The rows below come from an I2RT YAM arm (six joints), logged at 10 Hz.
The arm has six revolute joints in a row. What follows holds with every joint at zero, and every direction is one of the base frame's. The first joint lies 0.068 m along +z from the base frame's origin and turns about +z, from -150 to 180 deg. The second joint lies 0.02 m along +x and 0.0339 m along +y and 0.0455 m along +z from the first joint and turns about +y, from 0 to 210 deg. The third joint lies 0.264 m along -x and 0.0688 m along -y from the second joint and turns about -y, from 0 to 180 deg. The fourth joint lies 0.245 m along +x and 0.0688 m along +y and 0.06 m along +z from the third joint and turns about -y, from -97 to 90 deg. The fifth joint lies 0.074 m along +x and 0.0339 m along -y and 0.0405 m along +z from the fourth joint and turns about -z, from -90 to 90 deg. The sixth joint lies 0.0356 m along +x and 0.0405 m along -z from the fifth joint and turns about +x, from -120 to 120 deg. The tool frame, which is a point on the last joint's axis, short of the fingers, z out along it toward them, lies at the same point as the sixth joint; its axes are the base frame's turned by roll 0, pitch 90 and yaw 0 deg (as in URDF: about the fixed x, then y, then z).
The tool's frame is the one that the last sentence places.
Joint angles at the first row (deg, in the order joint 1, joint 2, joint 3, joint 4, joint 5, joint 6):
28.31, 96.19, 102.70, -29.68, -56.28, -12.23
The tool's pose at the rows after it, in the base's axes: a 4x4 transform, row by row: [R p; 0 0 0 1], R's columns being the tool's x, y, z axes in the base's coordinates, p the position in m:
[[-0.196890 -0.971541 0.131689 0.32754], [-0.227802 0.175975 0.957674 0.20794], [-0.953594 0.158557 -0.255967 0.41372], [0 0 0 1]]
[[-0.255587 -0.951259 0.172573 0.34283], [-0.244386 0.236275 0.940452 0.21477], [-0.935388 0.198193 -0.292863 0.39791], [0 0 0 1]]
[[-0.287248 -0.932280 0.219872 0.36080], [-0.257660 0.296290 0.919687 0.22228], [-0.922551 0.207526 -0.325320 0.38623], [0 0 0 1]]
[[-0.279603 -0.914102 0.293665 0.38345], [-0.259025 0.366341 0.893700 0.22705], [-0.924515 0.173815 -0.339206 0.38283], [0 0 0 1]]
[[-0.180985 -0.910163 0.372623 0.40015], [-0.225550 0.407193 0.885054 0.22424], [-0.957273 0.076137 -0.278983 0.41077], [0 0 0 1]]
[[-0.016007 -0.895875 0.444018 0.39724], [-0.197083 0.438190 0.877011 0.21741], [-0.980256 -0.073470 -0.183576 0.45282], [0 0 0 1]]
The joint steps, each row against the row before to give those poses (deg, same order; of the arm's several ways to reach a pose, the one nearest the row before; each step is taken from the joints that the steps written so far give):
-0.01, 2.42, 0.31, 1.10, 4.95, 2.35
0.00, 3.03, 0.70, 0.41, 3.07, 1.76
-0.07, 3.95, 2.82, -0.13, 3.33, 0.73
-0.60, 4.74, 5.47, -0.06, 3.96, -0.21
-1.15, 3.98, 10.21, -0.50, 2.21, -1.34
-0.46, 0.97, 8.76, -0.01, 2.36, -3.26

